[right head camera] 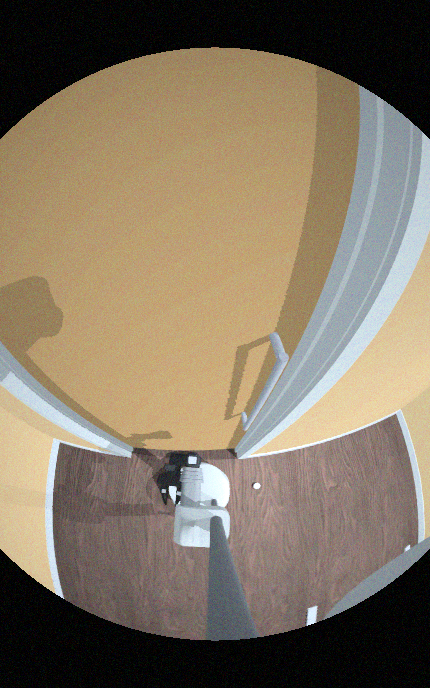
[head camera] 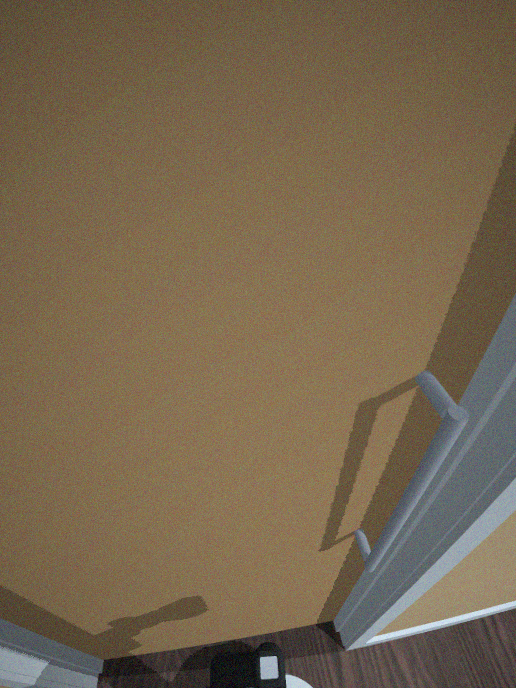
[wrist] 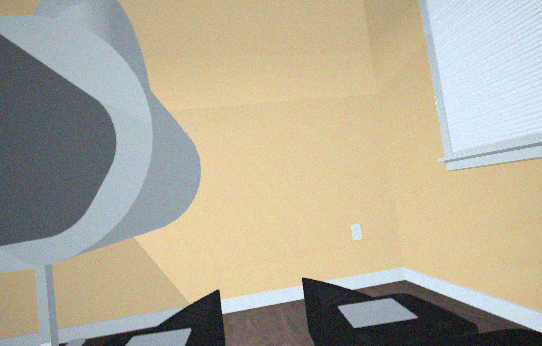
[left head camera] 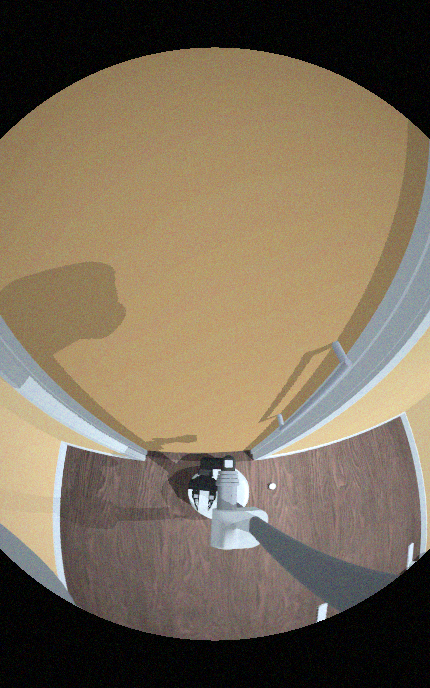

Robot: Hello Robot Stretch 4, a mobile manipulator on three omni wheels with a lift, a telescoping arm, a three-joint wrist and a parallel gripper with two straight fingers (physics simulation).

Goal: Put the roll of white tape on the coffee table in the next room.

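Places are measured from the robot's base along level axes (x ahead, y left, z up), in centimetres.
Where they show: gripper, between the fingertips: (right head camera: pixel 170 505) (wrist: pixel 264 309) (left head camera: pixel 202 510).
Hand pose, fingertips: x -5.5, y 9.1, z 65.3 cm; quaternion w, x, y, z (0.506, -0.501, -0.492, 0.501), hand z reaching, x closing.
After its pixels a point has its place.
The roll of white tape cannot be made out for certain. A small white round object (left head camera: pixel 272 486) @[x 1.9, y -42.4, z -0.3 cm] (right head camera: pixel 256 485) @[x 2.4, y -42.3, z -0.3 cm] lies on the floor to the right of my base, too small to identify. My gripper (wrist: pixel 264 309) @[x -5.5, y 9.1, z 65.3 cm] is open, its two black fingers apart with no object between them. In the left head view the gripper (left head camera: pixel 203 503) @[x -5.5, y 9.1, z 65.3 cm] is folded in over the white base. The coffee table does not show in these views. A tan door (head camera: pixel 222 333) @[x 32.3, y 2.4, z 136.1 cm] (left head camera: pixel 228 253) @[x 31.9, y 6.4, z 144.2 cm] (right head camera: pixel 202 253) @[x 33.0, y -5.4, z 143.2 cm] stands closed directly in front of me.
A grey bar handle (head camera: pixel 414 491) @[x 27.7, y -18.5, z 114.6 cm] (left head camera: pixel 340 352) @[x 31.0, y -18.3, z 128.0 cm] (right head camera: pixel 266 391) @[x 27.4, y -18.8, z 116.9 cm] is on the door's right side, beside the grey frame (head camera: pixel 477 444) @[x 30.9, y -26.7, z 118.4 cm] (right head camera: pixel 334 243) @[x 34.8, y -24.5, z 146.8 cm]. Walls with white baseboards flank the door. The wrist view shows a wall outlet (wrist: pixel 356 232) @[x -237.0, y 87.4, z 37.0 cm] and a window with blinds (wrist: pixel 490 75) @[x -135.5, y 130.0, z 114.1 cm].
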